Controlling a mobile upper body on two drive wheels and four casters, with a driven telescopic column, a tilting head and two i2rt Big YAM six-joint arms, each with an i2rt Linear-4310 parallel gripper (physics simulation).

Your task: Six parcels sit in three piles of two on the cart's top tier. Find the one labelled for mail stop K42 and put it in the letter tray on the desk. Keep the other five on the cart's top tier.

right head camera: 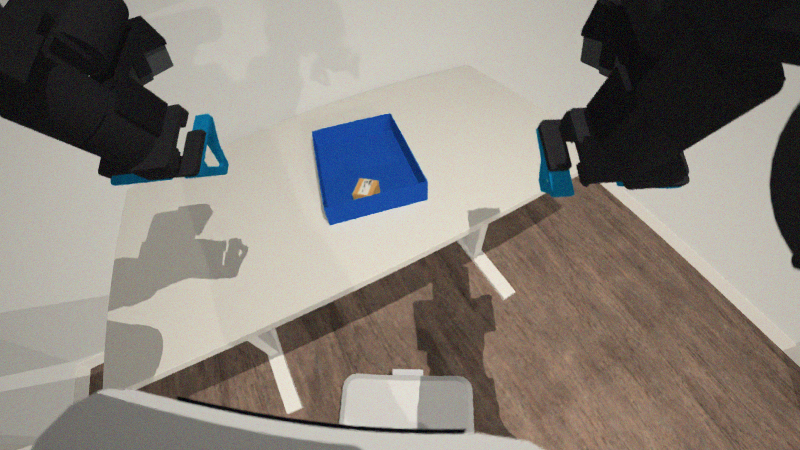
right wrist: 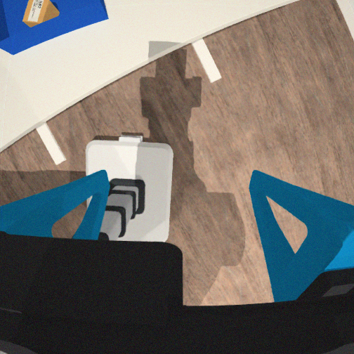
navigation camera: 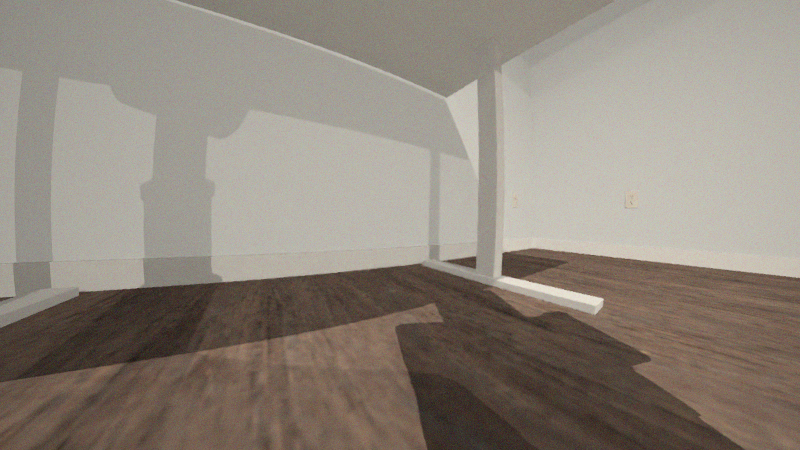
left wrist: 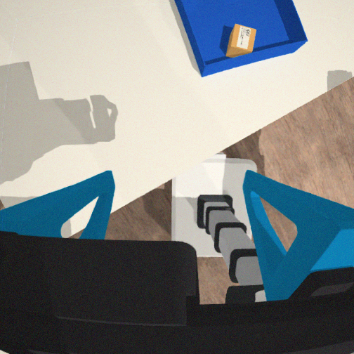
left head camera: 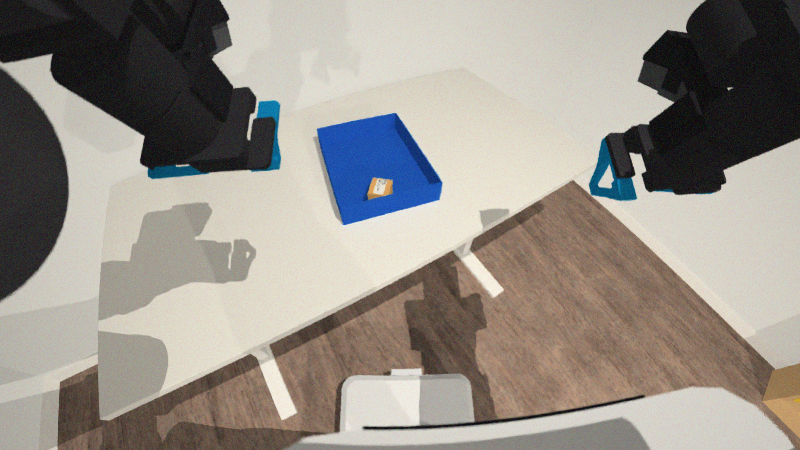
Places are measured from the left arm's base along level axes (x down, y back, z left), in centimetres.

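Pixels of known places: left gripper, between the fingertips: point(right head camera: 198, 171) point(left head camera: 242, 165); right gripper, between the fingertips: point(right head camera: 580, 182) point(left head camera: 621, 187).
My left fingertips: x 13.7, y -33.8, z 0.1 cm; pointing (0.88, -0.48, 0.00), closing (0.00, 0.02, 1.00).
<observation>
For each thing: its top centre in the pictures, then the offset to it from my left fingertips. Level surfaces: height alone.
- orange-brown parcel, centre of its top: point(left head camera: 380, 186) point(right head camera: 365, 186) dx +31.6, dy -28.0, dz -14.1 cm
- blue letter tray, centre of its top: point(left head camera: 372, 151) point(right head camera: 361, 152) dx +30.6, dy -40.2, dz -11.8 cm
- white desk, height of its surface: dx +36.9 cm
An orange-brown parcel point(left head camera: 380, 188) point(right head camera: 365, 188) point(left wrist: 242, 40) point(right wrist: 40, 12) with a white label lies inside the blue letter tray point(left head camera: 391, 209) point(right head camera: 377, 209) point(left wrist: 270, 52), near its front wall. The label is small; in the left wrist view it seems to read K42. The tray sits on the white desk point(left head camera: 279, 240) point(right head camera: 279, 240). My left gripper point(left wrist: 178, 178) is open and empty, raised to the left of the tray. My right gripper point(right wrist: 179, 177) is open and empty, raised to the right of the tray, past the desk's edge. The cart and the other five parcels are not recognisable in these views.
My pale base point(left head camera: 377, 402) point(right wrist: 155, 160) stands before the desk's front edge. A desk foot point(left head camera: 483, 274) point(navigation camera: 553, 293) reaches out over the wooden floor. A light brown, cardboard-like object point(left head camera: 783, 411) shows at the lower right of the left head view. Walls stand behind the desk.
</observation>
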